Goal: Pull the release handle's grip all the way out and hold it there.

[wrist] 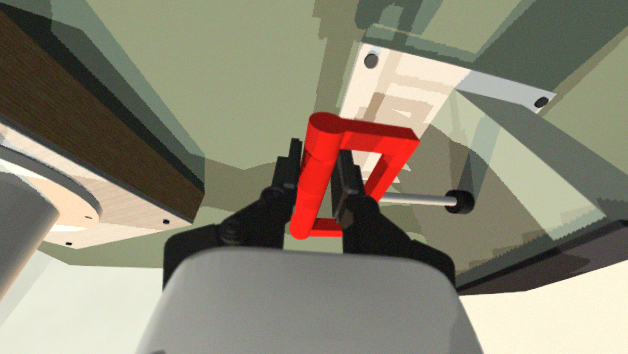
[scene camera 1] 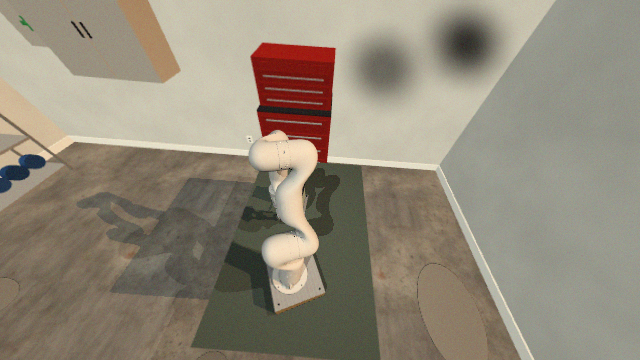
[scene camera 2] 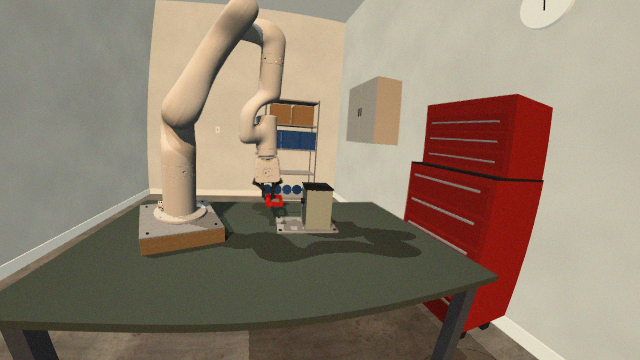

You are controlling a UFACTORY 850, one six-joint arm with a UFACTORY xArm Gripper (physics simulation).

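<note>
The release handle's red grip (scene camera 2: 279, 204) (wrist: 312, 187) is a round bar on an open rectangular frame. A thin metal rod (wrist: 420, 199) runs from the frame to a black collar (wrist: 459, 201) on the beige housing (scene camera 2: 317, 209). The grip stands apart from the housing, with a stretch of rod showing. My gripper (scene camera 2: 268, 196) (wrist: 317, 157) points down and is shut on the grip's round bar, one black finger outside it and the other through the frame's opening. In scene camera 1's view the arm hides the grip and the fingers.
The housing stands on a pale base plate (scene camera 2: 283, 230) (wrist: 361, 80) bolted to the green table (scene camera 1: 345, 300) (scene camera 2: 240, 285). The arm's base block (scene camera 1: 312, 290) (scene camera 2: 182, 242) stands to the left in scene camera 2's view. A red tool cabinet (scene camera 1: 295, 70) (scene camera 2: 525, 145) stands beyond the table.
</note>
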